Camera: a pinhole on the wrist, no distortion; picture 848 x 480 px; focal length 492.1 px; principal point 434.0 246.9 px. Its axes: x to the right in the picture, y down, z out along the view. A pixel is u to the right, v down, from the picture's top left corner.
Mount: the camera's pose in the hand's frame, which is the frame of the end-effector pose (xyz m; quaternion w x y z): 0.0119 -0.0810 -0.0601 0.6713 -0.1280 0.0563 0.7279
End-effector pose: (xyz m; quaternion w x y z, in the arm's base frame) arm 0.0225 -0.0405 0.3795 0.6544 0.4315 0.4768 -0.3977
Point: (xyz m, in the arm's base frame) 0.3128 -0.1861 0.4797
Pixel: 749 206
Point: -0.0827 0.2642 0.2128
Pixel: behind the camera
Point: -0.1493 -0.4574 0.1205
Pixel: outside the picture
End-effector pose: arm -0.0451 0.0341 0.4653 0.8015 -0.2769 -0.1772 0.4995
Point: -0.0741 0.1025 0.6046
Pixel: 388 102
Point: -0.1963 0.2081 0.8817
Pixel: 281 119
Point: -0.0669 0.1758 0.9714
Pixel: 90 89
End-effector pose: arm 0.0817 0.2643 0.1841 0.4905 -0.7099 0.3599 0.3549
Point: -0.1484 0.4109 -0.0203
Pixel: 765 133
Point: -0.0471 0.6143 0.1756
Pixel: 434 333
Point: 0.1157 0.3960 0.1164
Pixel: 412 90
